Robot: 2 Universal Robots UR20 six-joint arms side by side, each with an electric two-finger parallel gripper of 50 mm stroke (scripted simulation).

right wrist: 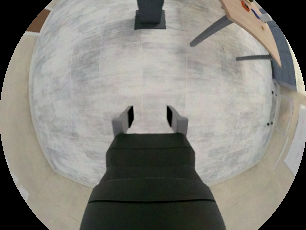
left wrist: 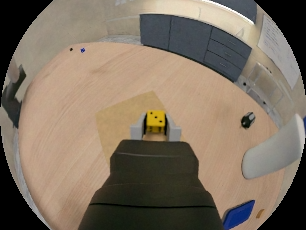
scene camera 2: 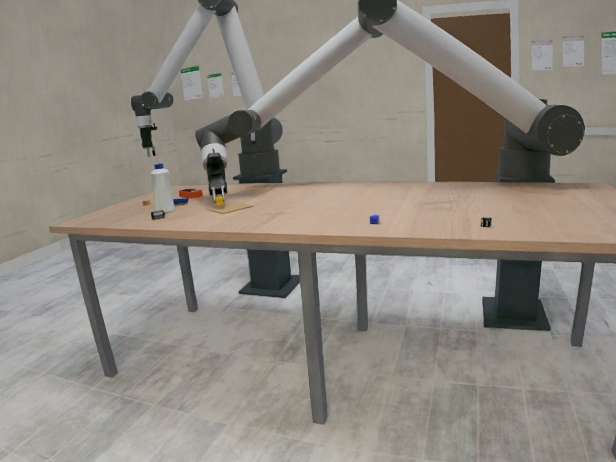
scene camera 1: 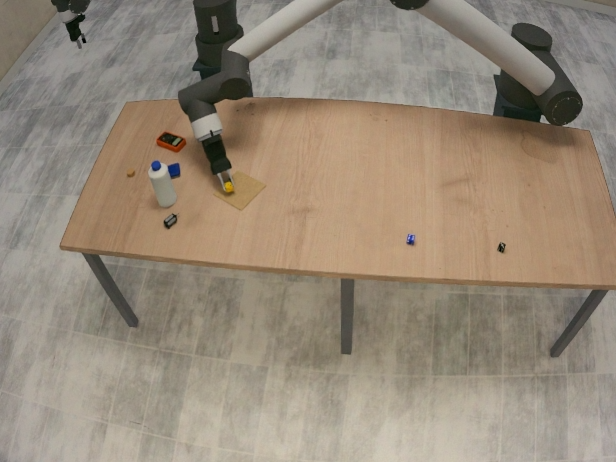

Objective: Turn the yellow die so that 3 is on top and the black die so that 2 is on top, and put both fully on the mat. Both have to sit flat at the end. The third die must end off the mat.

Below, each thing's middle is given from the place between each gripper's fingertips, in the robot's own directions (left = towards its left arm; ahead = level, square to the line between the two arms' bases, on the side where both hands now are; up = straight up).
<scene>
The tan mat (scene camera 1: pixel 246 188) lies 40 mm below my left hand (scene camera 1: pixel 229 188), 30 mm to the left of it and 20 mm behind it. Round my left hand: white bottle (scene camera 1: pixel 159 175) (230 mm to the right, 80 mm ahead, 50 mm above).
Now: right hand 95 cm to the right of the white bottle, 87 cm short of it and 7 cm above it. Round my right hand: tan mat: 122 cm to the left, 78 cm ahead, 16 cm below.
</scene>
